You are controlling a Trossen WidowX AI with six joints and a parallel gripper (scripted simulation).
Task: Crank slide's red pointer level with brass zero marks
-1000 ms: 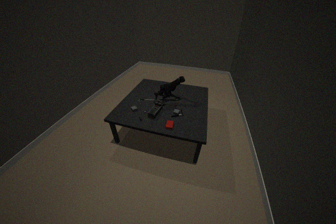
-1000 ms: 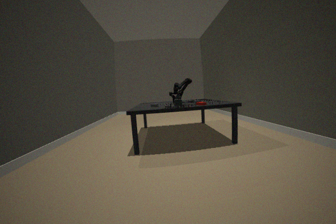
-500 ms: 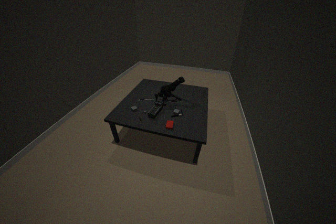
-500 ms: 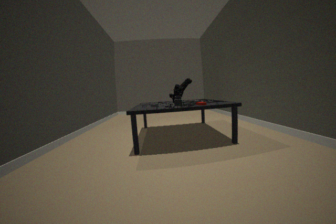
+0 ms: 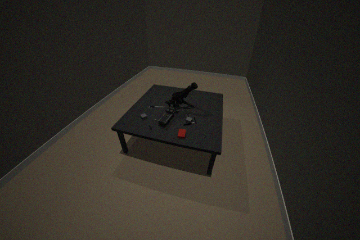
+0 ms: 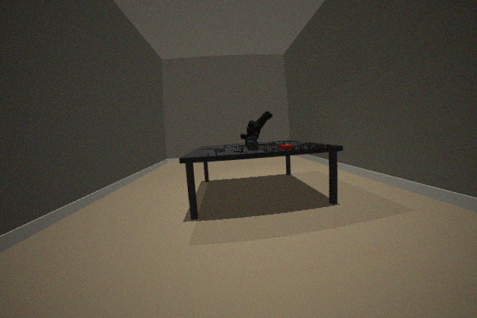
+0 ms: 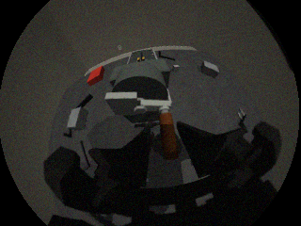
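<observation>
The crank handle is 20 mm behind my gripper tip and 20 mm above it. From my gripper tip the other things lie so: red pointer 130 mm ahead, 10 mm to the right, 20 mm above.
</observation>
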